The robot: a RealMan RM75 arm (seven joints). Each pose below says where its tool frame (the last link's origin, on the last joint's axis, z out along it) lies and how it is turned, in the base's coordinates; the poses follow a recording.
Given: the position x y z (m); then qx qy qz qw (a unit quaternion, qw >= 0).
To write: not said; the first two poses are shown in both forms.
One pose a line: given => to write
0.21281 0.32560 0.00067 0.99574 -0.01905 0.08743 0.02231 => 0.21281 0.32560 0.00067 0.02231 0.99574 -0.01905 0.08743
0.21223 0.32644 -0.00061 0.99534 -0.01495 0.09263 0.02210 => 0.21223 0.32644 -0.00061 0.02210 0.99534 -0.01495 0.09263
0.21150 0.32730 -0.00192 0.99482 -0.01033 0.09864 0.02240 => 0.21150 0.32730 -0.00192 0.02240 0.99482 -0.01033 0.09864
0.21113 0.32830 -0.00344 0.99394 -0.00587 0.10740 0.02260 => 0.21113 0.32830 -0.00344 0.02260 0.99394 -0.00587 0.10740
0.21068 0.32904 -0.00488 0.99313 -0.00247 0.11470 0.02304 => 0.21068 0.32904 -0.00488 0.02304 0.99313 -0.00247 0.11470
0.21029 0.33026 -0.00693 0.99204 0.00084 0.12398 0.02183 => 0.21029 0.33026 -0.00693 0.02183 0.99204 0.00084 0.12398
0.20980 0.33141 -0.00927 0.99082 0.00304 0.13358 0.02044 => 0.20980 0.33141 -0.00927 0.02044 0.99082 0.00304 0.13358
